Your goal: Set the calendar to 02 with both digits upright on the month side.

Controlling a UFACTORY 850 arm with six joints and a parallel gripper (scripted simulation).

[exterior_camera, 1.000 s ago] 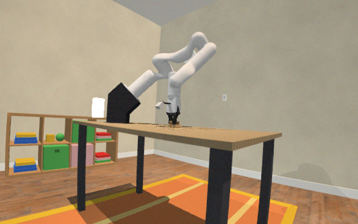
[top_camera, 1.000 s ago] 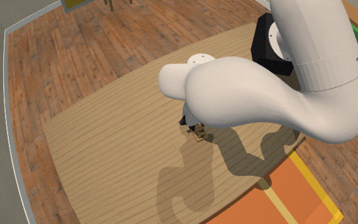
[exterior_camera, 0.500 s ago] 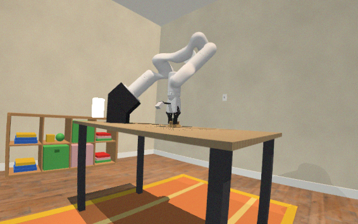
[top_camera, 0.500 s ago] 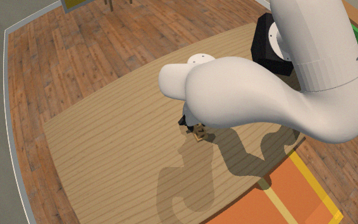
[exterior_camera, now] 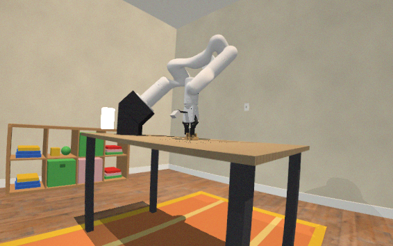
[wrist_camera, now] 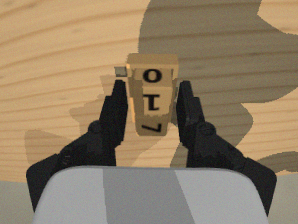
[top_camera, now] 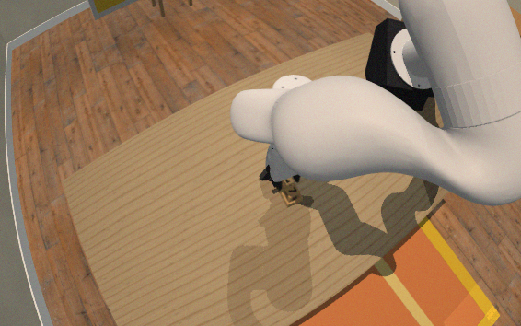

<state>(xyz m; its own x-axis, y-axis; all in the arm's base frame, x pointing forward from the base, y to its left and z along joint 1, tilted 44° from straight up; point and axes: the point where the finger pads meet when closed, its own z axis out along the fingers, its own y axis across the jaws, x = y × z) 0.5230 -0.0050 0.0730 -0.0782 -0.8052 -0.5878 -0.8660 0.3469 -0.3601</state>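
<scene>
Now: the wooden cube 20 mm below my hand. Round my hand: wooden calendar tray: 40 mm below, 20 mm to the left.
</scene>
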